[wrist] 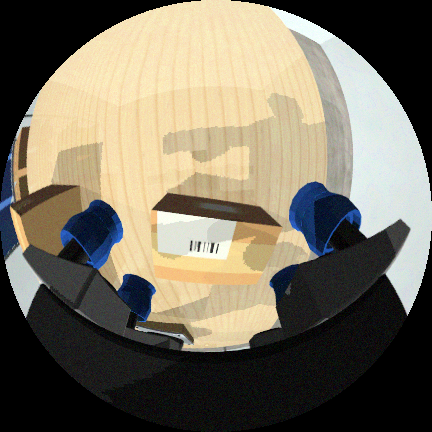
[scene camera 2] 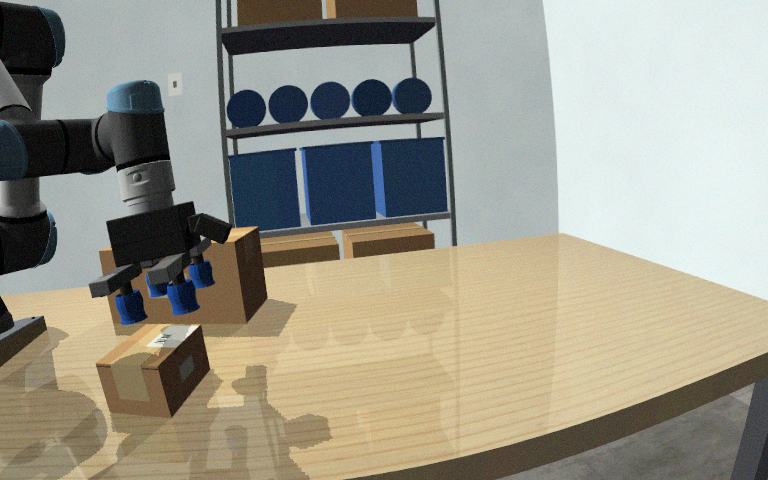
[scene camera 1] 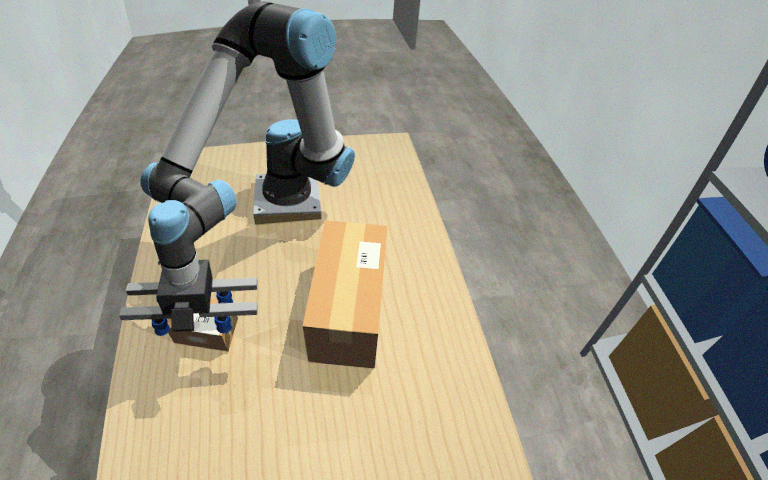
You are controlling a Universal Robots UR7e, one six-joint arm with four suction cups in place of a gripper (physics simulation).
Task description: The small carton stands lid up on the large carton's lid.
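Frame: origin at the arm's base, x ahead, y left, z up, level; millimetres.
Where they show: hand at its tool point: (wrist: 206, 261) (scene camera 2: 172, 301) (scene camera 1: 194, 315); arm's base at its link origin: (scene camera 1: 286, 190).
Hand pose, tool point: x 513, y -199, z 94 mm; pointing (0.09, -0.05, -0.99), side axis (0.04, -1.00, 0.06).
Observation:
Each offset is from my tool point to the top centre of the thing. Level surfaces: height alone.
The small carton {42 mm back, 8 mm right, 54 mm down} (scene camera 1: 201, 340) (scene camera 2: 129, 382) (wrist: 192, 230) stands lid up on the wooden table {127 mm down} (scene camera 1: 419, 396) (scene camera 2: 509, 339) (wrist: 200, 60), with a white barcode label and tape on its lid. The large carton {76 mm back, 352 mm left, 29 mm up} (scene camera 1: 345, 283) (scene camera 2: 226, 285) (wrist: 52, 217) stands lid up apart from it, to its right in scene camera 1 and behind it in scene camera 2. My suction gripper (scene camera 1: 192, 311) (scene camera 2: 168, 291) (wrist: 209, 256) is open and empty. Its four blue cups hang above the small carton, with a gap between them and the lid. In scene camera 1 it hides part of that lid.
The arm's base plate (scene camera 1: 288, 213) is at the back of the table in scene camera 1. A shelf rack (scene camera 1: 676, 226) (scene camera 2: 328, 36) with blue bins, blue round containers and cartons stands beyond the table. A pale wall (scene camera 2: 651, 141) stands at the right of scene camera 2.

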